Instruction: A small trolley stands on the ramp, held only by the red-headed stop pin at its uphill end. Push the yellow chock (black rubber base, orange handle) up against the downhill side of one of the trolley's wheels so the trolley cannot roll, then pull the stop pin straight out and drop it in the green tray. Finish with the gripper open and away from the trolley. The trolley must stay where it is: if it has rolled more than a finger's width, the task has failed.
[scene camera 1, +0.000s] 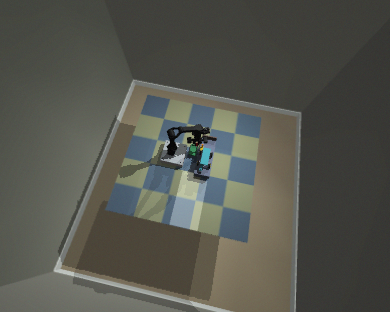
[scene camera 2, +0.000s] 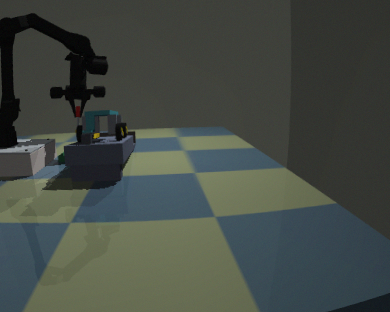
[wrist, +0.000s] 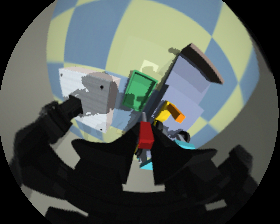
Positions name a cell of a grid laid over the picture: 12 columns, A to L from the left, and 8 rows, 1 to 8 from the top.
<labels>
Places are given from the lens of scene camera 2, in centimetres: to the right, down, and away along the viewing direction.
my gripper (scene camera 2: C4): -39, -13, 88
trolley (scene camera 2: C4): -28, -9, 72
grey ramp (scene camera 2: D4): -22, -1, 66
</labels>
